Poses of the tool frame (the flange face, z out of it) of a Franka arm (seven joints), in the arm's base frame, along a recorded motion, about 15 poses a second.
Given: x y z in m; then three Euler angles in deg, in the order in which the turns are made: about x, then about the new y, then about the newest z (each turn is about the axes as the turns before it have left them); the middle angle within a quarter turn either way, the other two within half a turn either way.
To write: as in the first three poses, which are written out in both.
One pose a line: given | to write
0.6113 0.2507 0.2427 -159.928 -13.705 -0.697 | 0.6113 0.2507 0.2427 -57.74 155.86 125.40
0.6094 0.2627 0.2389 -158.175 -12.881 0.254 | 0.6094 0.2627 0.2389 -60.64 154.82 121.60
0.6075 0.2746 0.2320 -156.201 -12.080 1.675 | 0.6075 0.2746 0.2320 -62.94 153.47 117.94
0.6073 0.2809 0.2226 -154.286 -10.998 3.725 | 0.6073 0.2809 0.2226 -64.66 152.18 114.13
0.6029 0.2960 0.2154 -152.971 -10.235 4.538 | 0.6029 0.2960 0.2154 -66.26 151.24 111.67
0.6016 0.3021 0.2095 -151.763 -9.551 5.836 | 0.6016 0.3021 0.2095 -66.99 150.32 109.58
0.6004 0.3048 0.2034 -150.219 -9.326 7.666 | 0.6004 0.3048 0.2034 -66.52 148.92 108.30
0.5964 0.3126 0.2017 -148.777 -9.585 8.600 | 0.5964 0.3126 0.2017 -66.04 147.48 108.04
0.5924 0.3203 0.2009 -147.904 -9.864 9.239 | 0.5924 0.3203 0.2009 -65.48 146.58 108.12
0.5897 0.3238 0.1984 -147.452 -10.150 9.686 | 0.5897 0.3238 0.1984 -64.88 146.07 108.41
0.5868 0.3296 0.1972 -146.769 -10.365 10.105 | 0.5868 0.3296 0.1972 -64.54 145.37 108.46
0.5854 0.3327 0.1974 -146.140 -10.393 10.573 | 0.5854 0.3327 0.1974 -64.38 144.76 108.22
